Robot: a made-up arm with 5 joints.
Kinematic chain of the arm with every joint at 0, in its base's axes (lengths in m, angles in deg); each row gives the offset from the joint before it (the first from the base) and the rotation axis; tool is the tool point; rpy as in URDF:
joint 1: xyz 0.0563 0 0.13 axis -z
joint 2: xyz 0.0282 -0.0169 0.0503 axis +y
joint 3: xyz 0.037 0 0.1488 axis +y
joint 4: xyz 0.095 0 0.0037 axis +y
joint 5: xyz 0.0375 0.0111 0 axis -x
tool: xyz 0 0 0 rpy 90 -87.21 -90
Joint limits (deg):
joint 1: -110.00..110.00
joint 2: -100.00..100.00
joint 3: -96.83..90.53
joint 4: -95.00..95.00
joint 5: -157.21..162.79
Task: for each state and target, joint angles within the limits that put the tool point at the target. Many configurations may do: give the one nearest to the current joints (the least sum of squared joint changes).
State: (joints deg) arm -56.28 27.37 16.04 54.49 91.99
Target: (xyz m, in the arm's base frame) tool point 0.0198 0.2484 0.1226
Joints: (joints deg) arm -99.68 59.57 -14.97 36.94 91.99
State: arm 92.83 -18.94 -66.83 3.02 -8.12
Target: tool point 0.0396 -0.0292 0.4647
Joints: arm 109.84 -18.05 -64.61 4.03 -8.12
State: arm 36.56 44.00 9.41 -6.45 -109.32
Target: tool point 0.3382 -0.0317 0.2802
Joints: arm 5.24 39.83 -38.38 -13.84 -109.32
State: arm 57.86 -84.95 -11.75 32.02 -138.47
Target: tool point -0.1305 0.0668 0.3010
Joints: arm 21.35 -98.69 -31.27 24.52 -138.47
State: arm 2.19 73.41 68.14 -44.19 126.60
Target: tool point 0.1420 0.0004 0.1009
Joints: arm -4.15 75.02 77.51 -41.56 126.60
